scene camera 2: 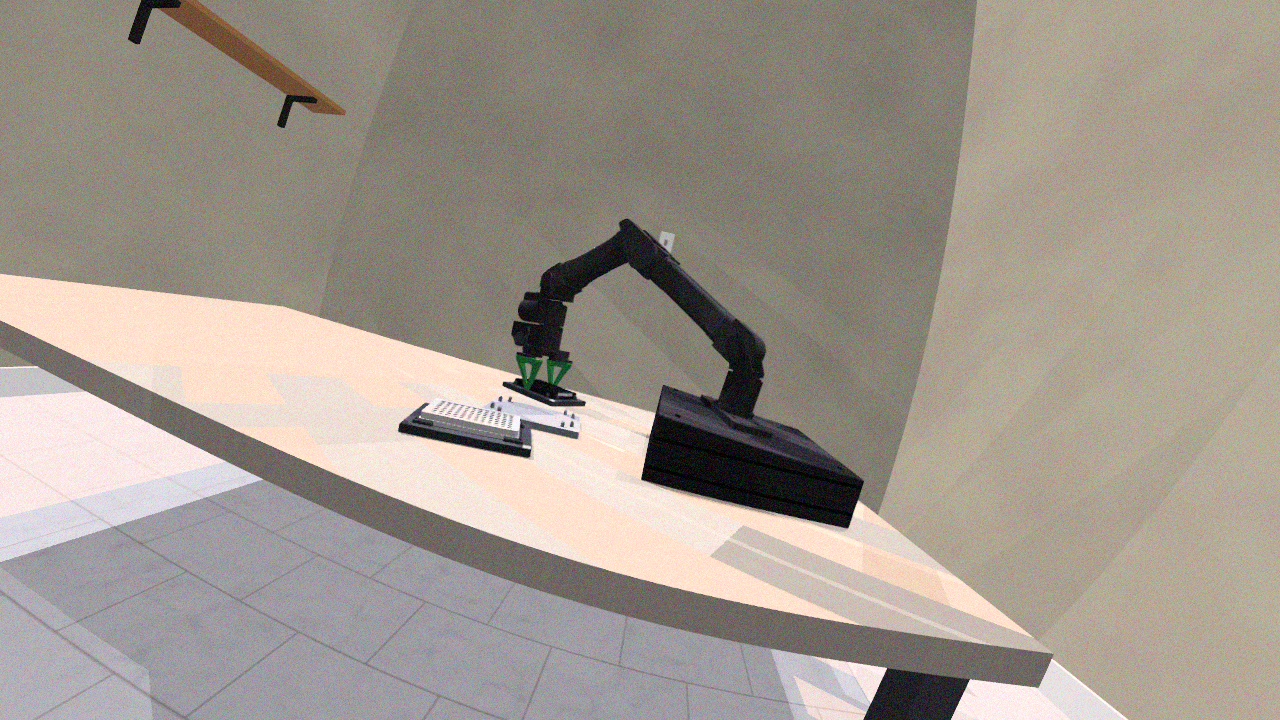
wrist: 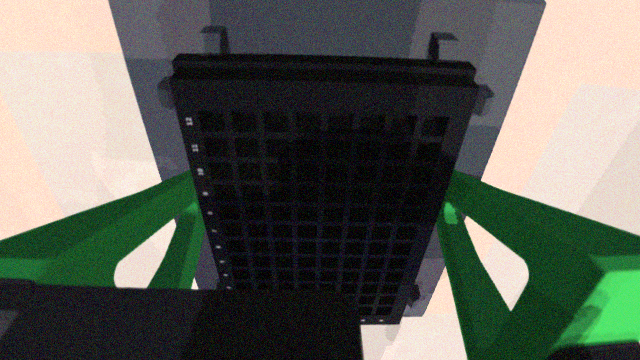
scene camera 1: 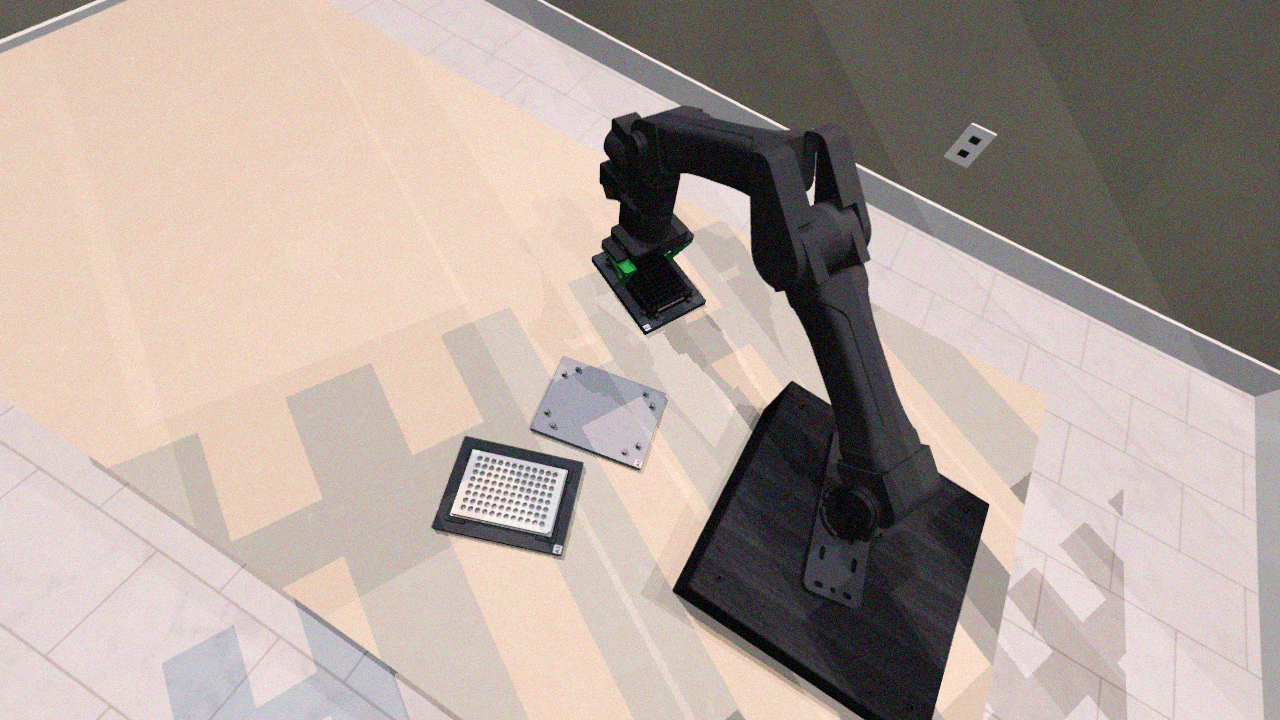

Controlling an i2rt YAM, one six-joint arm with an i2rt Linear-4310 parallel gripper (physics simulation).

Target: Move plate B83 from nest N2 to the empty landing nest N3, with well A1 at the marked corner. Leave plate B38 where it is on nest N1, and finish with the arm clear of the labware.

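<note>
A black well plate [scene camera 1: 666, 291] [scene camera 2: 559, 393] [wrist: 320, 150] sits level between the pegs of a dark nest [scene camera 1: 635, 313] [wrist: 320, 25] at the back. My gripper [scene camera 1: 651, 268] [scene camera 2: 540, 386] [wrist: 320, 180] points down over it, shut on the plate, with its green fingers against the two long sides. Numbers up to 12 run along the plate's left edge in the wrist view; well A1 is hidden. The empty grey nest [scene camera 1: 597, 413] [scene camera 2: 541, 413] has small pegs and a white tag at one corner. A white plate [scene camera 1: 510, 492] [scene camera 2: 469, 416] sits on another dark nest [scene camera 1: 572, 492]. Plate and nest names are unreadable.
The arm's black base block [scene camera 1: 742, 546] [scene camera 2: 742, 474] stands on the table to the right of the nests. The empty nest lies between the two occupied ones, close to the white plate's nest. A wall shelf [scene camera 2: 250, 55] hangs at the upper left in scene view 2.
</note>
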